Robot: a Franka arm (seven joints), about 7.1 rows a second.
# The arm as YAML. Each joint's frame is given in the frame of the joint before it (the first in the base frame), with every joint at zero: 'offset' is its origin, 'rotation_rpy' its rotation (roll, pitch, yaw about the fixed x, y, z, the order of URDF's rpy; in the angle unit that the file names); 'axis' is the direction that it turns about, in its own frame. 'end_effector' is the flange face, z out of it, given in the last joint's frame.
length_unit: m
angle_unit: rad
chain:
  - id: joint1
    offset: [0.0, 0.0, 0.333]
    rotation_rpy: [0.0, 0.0, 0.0]
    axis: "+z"
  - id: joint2
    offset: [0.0, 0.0, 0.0]
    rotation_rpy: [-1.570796, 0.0, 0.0]
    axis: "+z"
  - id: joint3
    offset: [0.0, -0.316, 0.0]
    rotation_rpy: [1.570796, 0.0, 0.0]
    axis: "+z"
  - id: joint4
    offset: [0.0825, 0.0, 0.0]
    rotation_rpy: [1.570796, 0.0, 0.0]
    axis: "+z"
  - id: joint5
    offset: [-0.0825, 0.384, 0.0]
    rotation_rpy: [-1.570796, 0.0, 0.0]
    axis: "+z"
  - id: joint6
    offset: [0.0, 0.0, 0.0]
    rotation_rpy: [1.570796, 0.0, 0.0]
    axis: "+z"
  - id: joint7
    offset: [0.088, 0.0, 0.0]
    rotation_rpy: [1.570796, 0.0, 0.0]
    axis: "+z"
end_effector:
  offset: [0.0, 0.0, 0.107]
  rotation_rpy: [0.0, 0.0, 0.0]
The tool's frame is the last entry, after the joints.
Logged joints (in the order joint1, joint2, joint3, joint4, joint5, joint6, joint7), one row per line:
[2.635 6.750 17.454 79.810 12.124 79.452 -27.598]
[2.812 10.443 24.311 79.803 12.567 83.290 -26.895]
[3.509 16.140 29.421 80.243 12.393 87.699 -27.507]
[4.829 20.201 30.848 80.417 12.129 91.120 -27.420]
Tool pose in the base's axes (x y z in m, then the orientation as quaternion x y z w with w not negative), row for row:
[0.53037 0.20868 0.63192 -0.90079 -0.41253 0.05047 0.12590]
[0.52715 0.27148 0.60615 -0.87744 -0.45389 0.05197 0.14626]
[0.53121 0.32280 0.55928 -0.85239 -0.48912 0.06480 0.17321]
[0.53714 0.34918 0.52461 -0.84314 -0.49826 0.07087 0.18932]
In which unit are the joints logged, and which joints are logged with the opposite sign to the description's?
The joints are logged in degrees. Opposite sign: joint4.
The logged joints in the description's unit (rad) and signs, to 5 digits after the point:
[0.04599 0.11781 0.30463 -1.39295 0.21160 1.38670 -0.48168]
[0.04908 0.18226 0.42431 -1.39283 0.21934 1.45368 -0.46941]
[0.06124 0.28170 0.51349 -1.40050 0.21630 1.53064 -0.48009]
[0.08428 0.35257 0.53840 -1.40354 0.21169 1.59034 -0.47857]

